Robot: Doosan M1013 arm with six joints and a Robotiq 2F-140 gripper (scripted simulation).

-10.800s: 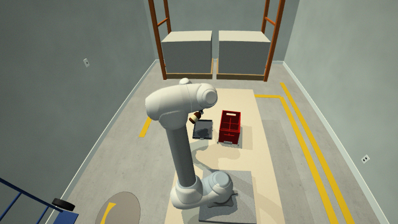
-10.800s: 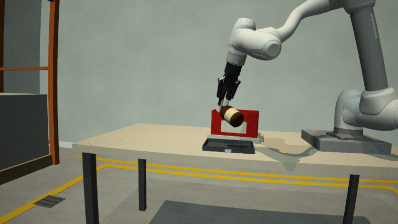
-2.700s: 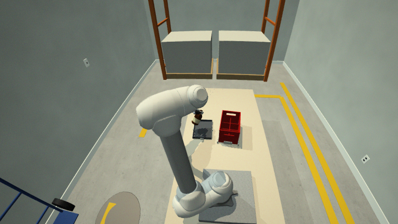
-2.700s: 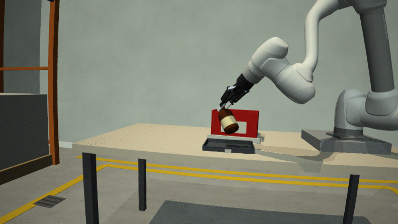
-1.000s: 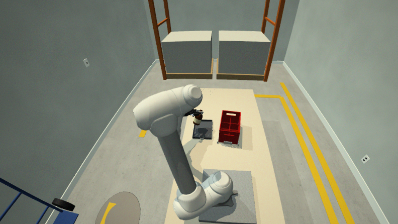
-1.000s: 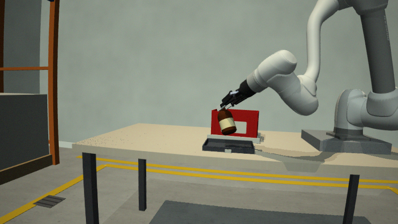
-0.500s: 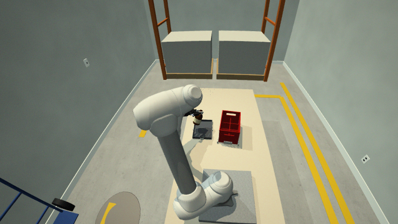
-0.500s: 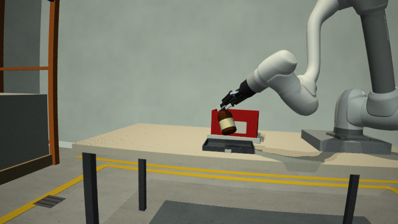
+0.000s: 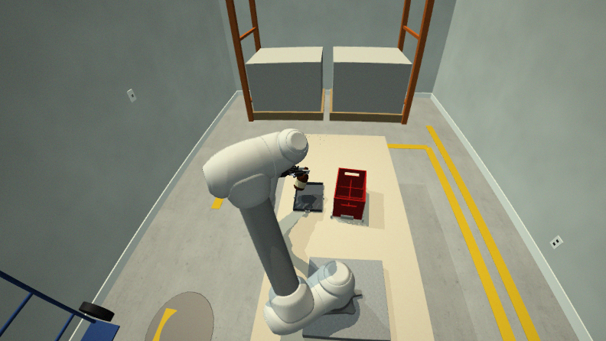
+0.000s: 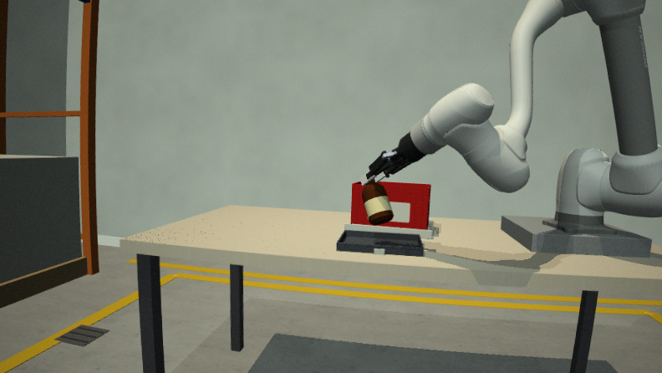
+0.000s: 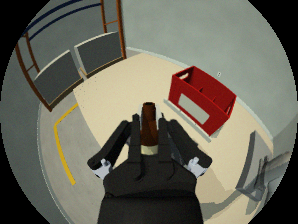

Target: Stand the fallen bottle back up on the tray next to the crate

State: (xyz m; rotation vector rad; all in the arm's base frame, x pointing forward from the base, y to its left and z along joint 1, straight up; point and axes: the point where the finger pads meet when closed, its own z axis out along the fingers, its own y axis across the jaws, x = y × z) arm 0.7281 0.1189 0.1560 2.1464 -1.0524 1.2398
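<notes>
Right now the bottle is 10 mm behind my hand, 10 mm to the left of it and 60 mm below it. Also, from my hand: tray 40 mm behind, 30 mm to the right, 200 mm below; red crate 100 mm behind, 290 mm to the right, 130 mm below.
</notes>
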